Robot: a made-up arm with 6 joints.
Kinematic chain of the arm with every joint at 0, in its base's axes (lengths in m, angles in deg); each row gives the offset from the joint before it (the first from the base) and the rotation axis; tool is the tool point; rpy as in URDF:
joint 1: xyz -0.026 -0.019 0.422 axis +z
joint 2: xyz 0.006 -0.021 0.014 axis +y
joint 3: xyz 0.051 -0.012 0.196 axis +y
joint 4: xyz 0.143 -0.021 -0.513 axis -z
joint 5: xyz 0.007 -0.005 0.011 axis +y
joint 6: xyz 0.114 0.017 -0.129 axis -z
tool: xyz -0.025 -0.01 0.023 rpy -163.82 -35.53 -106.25
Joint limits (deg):
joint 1: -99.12..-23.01
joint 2: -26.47..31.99
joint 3: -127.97..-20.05
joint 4: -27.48..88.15
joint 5: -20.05..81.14
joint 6: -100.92..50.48
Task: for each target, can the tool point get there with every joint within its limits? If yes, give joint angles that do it. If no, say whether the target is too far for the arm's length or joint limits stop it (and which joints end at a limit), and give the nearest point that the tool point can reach.
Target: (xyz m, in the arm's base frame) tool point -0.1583 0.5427 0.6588
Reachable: no: joint limits stop it (at a limit: joint 1, joint 2, joint 3, joint 5, joint 6) | nearest point -0.1457 0.0566 1.2617 | short by 0.775 m
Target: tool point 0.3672 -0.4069 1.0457
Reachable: yes | joints -37.93 -5.57 -102.43 10.42 2.96 8.89
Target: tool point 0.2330 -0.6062 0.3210
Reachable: yes | joints -63.32 0.48 -44.92 -16.39 17.40 7.37
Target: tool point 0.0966 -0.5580 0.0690
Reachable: yes | joints -70.97 21.88 -43.10 -8.75 27.05 -62.86
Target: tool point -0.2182 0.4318 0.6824
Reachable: no: joint limits stop it (at a limit: joint 1, joint 2, joint 3, joint 5, joint 6) | nearest point -0.1857 0.0391 1.2504 | short by 0.691 m
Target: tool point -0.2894 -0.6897 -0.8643
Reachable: no: too far | nearest point -0.1606 -0.4022 -0.0692 | short by 0.855 m
